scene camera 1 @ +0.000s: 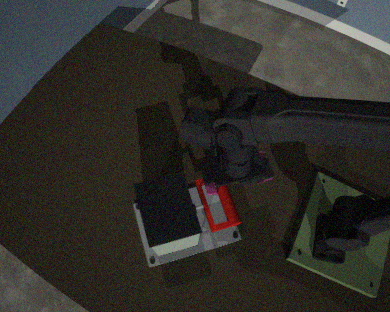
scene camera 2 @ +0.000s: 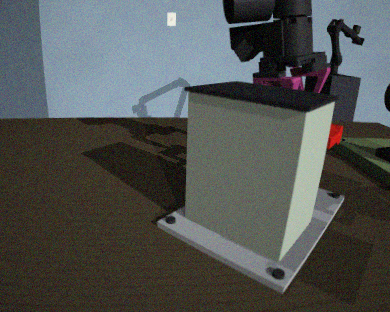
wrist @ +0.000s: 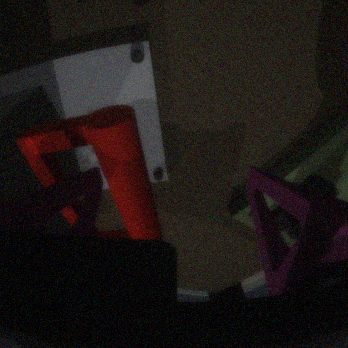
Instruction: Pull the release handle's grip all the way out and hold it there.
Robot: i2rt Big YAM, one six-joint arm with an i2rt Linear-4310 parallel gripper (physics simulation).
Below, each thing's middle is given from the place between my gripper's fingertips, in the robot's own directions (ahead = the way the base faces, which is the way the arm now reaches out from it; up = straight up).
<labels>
The grey base plate (scene camera 2: pixel 278 276) lies 11 cm below my hand, 9 cm ahead of it and 8 cm to the left of it.
</labels>
